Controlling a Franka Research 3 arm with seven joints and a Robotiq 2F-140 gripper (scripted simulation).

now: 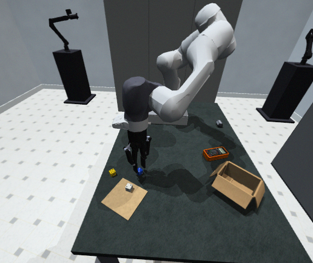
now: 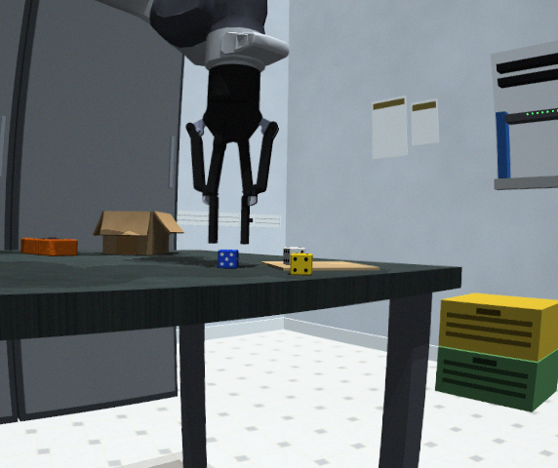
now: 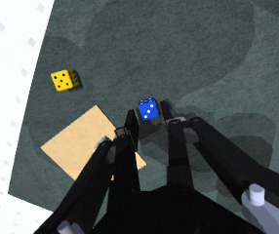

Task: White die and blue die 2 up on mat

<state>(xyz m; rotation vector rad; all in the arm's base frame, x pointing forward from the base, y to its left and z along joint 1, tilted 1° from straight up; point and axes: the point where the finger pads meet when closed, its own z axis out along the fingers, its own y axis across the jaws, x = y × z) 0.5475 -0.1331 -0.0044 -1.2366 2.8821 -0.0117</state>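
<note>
The blue die lies 5 cm below my hand. The rest, counted from my hand: tan mat: 13 cm ahead, 6 cm below, 4 cm to the right; yellow die: 13 cm to the right, 5 cm below, 2 cm ahead; white die: 9 cm ahead, 5 cm below, 3 cm to the right.
</note>
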